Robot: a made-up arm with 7 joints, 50 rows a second.
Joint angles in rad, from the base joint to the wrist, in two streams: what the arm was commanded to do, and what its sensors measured. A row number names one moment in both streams.
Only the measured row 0 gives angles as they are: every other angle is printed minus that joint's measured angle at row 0.
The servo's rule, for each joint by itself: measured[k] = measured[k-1] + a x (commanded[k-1-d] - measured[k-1]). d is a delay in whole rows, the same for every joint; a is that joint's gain. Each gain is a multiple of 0.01, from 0.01 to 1. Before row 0 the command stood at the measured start. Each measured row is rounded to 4 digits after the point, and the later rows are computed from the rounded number. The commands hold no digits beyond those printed.
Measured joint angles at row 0:
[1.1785 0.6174 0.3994 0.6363 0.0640 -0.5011 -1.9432]
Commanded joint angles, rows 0 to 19:
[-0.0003 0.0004 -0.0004 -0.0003 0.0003 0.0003 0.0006]
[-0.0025 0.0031 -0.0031 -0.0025 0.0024 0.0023 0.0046]
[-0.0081 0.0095 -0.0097 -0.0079 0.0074 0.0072 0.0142]
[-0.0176 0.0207 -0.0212 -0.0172 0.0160 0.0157 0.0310]
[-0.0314 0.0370 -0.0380 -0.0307 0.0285 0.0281 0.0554]
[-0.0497 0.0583 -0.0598 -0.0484 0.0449 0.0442 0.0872]
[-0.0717 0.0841 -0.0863 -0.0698 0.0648 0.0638 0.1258]
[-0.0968 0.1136 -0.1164 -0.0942 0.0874 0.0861 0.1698]
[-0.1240 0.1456 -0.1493 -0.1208 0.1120 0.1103 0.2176]
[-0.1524 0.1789 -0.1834 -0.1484 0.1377 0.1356 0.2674]
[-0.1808 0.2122 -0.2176 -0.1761 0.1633 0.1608 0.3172]
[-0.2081 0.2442 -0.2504 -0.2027 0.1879 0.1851 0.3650]
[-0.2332 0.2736 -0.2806 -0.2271 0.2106 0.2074 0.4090]
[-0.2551 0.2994 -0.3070 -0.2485 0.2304 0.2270 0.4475]
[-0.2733 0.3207 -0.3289 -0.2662 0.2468 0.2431 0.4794]
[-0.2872 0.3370 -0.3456 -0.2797 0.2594 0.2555 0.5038]
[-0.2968 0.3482 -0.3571 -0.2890 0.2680 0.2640 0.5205]
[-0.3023 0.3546 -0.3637 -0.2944 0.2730 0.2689 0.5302]
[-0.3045 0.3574 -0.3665 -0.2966 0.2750 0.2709 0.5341]
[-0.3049 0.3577 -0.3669 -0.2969 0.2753 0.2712 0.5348]
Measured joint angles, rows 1 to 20:
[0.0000 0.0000 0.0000 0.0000 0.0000 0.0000 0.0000]
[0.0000 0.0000 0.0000 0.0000 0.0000 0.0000 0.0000]
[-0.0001 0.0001 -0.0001 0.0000 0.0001 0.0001 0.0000]
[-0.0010 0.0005 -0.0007 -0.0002 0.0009 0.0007 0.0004]
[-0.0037 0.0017 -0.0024 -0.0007 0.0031 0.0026 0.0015]
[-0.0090 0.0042 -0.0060 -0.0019 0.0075 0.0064 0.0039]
[-0.0175 0.0085 -0.0121 -0.0039 0.0146 0.0127 0.0080]
[-0.0297 0.0150 -0.0212 -0.0070 0.0249 0.0218 0.0143]
[-0.0457 0.0240 -0.0336 -0.0114 0.0385 0.0340 0.0232]
[-0.0651 0.0356 -0.0493 -0.0172 0.0551 0.0491 0.0349]
[-0.0875 0.0499 -0.0683 -0.0245 0.0744 0.0668 0.0495]
[-0.1122 0.0667 -0.0902 -0.0332 0.0959 0.0868 0.0669]
[-0.1383 0.0856 -0.1144 -0.0432 0.1188 0.1083 0.0869]
[-0.1648 0.1062 -0.1402 -0.0544 0.1423 0.1306 0.1091]
[-0.1908 0.1280 -0.1669 -0.0665 0.1655 0.1529 0.1331]
[-0.2152 0.1503 -0.1935 -0.0792 0.1876 0.1744 0.1583]
[-0.2373 0.1725 -0.2192 -0.0923 0.2077 0.1943 0.1840]
[-0.2563 0.1939 -0.2432 -0.1054 0.2253 0.2120 0.2096]
[-0.2717 0.2140 -0.2648 -0.1183 0.2398 0.2271 0.2345]
[-0.2833 0.2323 -0.2836 -0.1306 0.2511 0.2392 0.2582]
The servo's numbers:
d 2
a 0.38 0.13 0.19 0.07 0.34 0.29 0.08

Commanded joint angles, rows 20 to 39:
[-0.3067 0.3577 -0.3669 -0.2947 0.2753 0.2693 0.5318]
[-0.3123 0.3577 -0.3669 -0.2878 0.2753 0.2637 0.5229]
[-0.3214 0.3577 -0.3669 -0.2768 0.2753 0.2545 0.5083]
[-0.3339 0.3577 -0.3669 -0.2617 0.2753 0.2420 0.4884]
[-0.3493 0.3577 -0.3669 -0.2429 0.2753 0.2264 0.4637]
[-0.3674 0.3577 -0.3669 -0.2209 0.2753 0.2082 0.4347]
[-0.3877 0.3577 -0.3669 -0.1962 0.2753 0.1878 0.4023]
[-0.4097 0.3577 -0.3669 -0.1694 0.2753 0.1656 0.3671]
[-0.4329 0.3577 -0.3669 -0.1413 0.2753 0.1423 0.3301]
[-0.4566 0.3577 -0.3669 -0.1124 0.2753 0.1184 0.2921]
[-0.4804 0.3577 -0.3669 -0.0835 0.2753 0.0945 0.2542]
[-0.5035 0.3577 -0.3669 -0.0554 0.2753 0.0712 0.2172]
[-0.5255 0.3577 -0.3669 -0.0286 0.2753 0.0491 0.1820]
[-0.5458 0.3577 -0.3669 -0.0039 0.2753 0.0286 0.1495]
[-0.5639 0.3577 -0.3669 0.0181 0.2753 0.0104 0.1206]
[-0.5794 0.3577 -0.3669 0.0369 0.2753 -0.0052 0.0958]
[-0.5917 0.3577 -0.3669 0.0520 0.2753 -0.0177 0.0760]
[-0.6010 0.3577 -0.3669 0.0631 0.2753 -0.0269 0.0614]
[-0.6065 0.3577 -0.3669 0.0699 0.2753 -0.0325 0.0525]
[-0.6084 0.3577 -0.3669 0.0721 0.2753 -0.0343 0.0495]
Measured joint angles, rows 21 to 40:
[-0.2914 0.2486 -0.2994 -0.1422 0.2592 0.2484 0.2803]
[-0.2965 0.2628 -0.3122 -0.1530 0.2647 0.2550 0.3007]
[-0.3004 0.2751 -0.3226 -0.1629 0.2683 0.2591 0.3192]
[-0.3049 0.2858 -0.3310 -0.1716 0.2707 0.2604 0.3355]
[-0.3112 0.2951 -0.3378 -0.1790 0.2723 0.2587 0.3493]
[-0.3198 0.3032 -0.3433 -0.1848 0.2733 0.2539 0.3604]
[-0.3310 0.3103 -0.3478 -0.1889 0.2740 0.2459 0.3687]
[-0.3448 0.3165 -0.3514 -0.1911 0.2744 0.2350 0.3740]
[-0.3611 0.3219 -0.3543 -0.1915 0.2747 0.2213 0.3763]
[-0.3796 0.3266 -0.3567 -0.1900 0.2749 0.2051 0.3756]
[-0.3999 0.3306 -0.3586 -0.1866 0.2750 0.1869 0.3720]
[-0.4214 0.3341 -0.3602 -0.1814 0.2751 0.1670 0.3656]
[-0.4438 0.3372 -0.3615 -0.1745 0.2752 0.1460 0.3567]
[-0.4665 0.3399 -0.3625 -0.1662 0.2752 0.1243 0.3455]
[-0.4889 0.3422 -0.3633 -0.1566 0.2752 0.1025 0.3324]
[-0.5105 0.3442 -0.3640 -0.1459 0.2752 0.0811 0.3178]
[-0.5308 0.3460 -0.3646 -0.1344 0.2752 0.0606 0.3020]
[-0.5493 0.3475 -0.3650 -0.1224 0.2752 0.0415 0.2855]
[-0.5654 0.3488 -0.3654 -0.1102 0.2752 0.0243 0.2687]
[-0.5789 0.3500 -0.3657 -0.0981 0.2752 0.0095 0.2521]

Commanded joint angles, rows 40 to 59:
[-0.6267 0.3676 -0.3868 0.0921 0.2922 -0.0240 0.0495]
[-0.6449 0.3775 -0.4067 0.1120 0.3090 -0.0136 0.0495]
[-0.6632 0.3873 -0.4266 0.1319 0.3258 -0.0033 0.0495]
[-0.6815 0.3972 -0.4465 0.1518 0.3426 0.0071 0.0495]
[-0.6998 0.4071 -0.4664 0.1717 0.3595 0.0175 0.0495]
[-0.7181 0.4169 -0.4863 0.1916 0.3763 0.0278 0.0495]
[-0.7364 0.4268 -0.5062 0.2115 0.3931 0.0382 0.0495]
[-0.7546 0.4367 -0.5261 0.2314 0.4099 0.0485 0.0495]
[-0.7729 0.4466 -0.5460 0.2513 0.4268 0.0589 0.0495]
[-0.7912 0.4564 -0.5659 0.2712 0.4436 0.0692 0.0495]
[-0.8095 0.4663 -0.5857 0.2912 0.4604 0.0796 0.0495]
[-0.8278 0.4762 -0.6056 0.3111 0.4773 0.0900 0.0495]
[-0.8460 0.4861 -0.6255 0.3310 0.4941 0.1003 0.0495]
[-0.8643 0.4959 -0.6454 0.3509 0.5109 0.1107 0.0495]
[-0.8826 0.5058 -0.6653 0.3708 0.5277 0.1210 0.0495]
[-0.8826 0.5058 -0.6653 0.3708 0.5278 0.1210 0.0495]
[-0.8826 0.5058 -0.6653 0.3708 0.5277 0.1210 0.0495]
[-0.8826 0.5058 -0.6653 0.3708 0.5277 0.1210 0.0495]
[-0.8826 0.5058 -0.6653 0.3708 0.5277 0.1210 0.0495]
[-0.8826 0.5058 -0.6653 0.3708 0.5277 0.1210 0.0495]
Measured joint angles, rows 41 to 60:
[-0.5894 0.3510 -0.3659 -0.0863 0.2752 -0.0027 0.2361]
[-0.5966 0.3519 -0.3661 -0.0752 0.2752 -0.0119 0.2212]
[-0.6080 0.3539 -0.3700 -0.0635 0.2810 -0.0154 0.2075]
[-0.6220 0.3570 -0.3770 -0.0512 0.2905 -0.0149 0.1949]
[-0.6377 0.3609 -0.3864 -0.0384 0.3025 -0.0115 0.1833]
[-0.6543 0.3656 -0.3978 -0.0251 0.3161 -0.0061 0.1726]
[-0.6716 0.3710 -0.4108 -0.0113 0.3309 0.0007 0.1628]
[-0.6893 0.3770 -0.4251 0.0029 0.3463 0.0086 0.1537]
[-0.7072 0.3835 -0.4405 0.0175 0.3622 0.0172 0.1454]
[-0.7252 0.3904 -0.4568 0.0325 0.3784 0.0263 0.1377]
[-0.7433 0.3977 -0.4737 0.0478 0.3949 0.0358 0.1306]
[-0.7615 0.4053 -0.4912 0.0634 0.4115 0.0455 0.1241]
[-0.7797 0.4132 -0.5092 0.0793 0.4281 0.0554 0.1181]
[-0.7980 0.4214 -0.5275 0.0955 0.4448 0.0654 0.1126]
[-0.8162 0.4298 -0.5461 0.1120 0.4616 0.0755 0.1076]
[-0.8345 0.4384 -0.5650 0.1287 0.4784 0.0857 0.1030]
[-0.8528 0.4472 -0.5841 0.1456 0.4952 0.0959 0.0987]
[-0.8641 0.4548 -0.5995 0.1614 0.5063 0.1032 0.0948]
[-0.8711 0.4614 -0.6120 0.1761 0.5136 0.1084 0.0912]
[-0.8755 0.4672 -0.6221 0.1897 0.5184 0.1121 0.0879]

